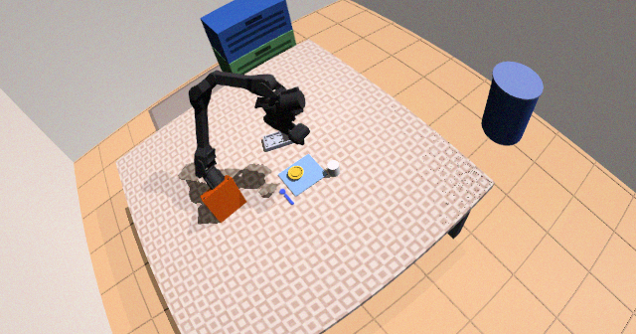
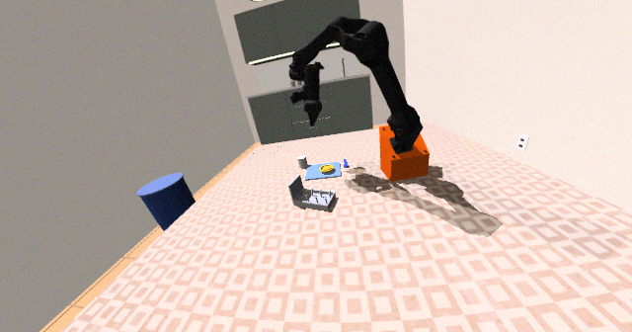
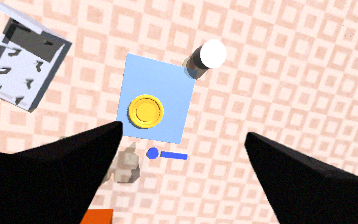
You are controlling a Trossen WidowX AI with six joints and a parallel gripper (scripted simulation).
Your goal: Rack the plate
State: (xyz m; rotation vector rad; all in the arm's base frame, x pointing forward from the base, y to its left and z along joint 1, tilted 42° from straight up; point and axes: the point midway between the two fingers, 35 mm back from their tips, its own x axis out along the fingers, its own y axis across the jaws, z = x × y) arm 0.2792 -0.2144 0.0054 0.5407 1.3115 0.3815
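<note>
Now: gripper tip 20 cm above the yellow plate, 3 cm to the right of it and 3 cm past it. Also, from my gripper tip: small blue spoon 22 cm below, 12 cm behind, 1 cm to the right; then light blue mat 22 cm below, 1 cm to the left, 1 cm behind; then white cup 20 cm below, 8 cm to the right, 8 cm ahead.
</note>
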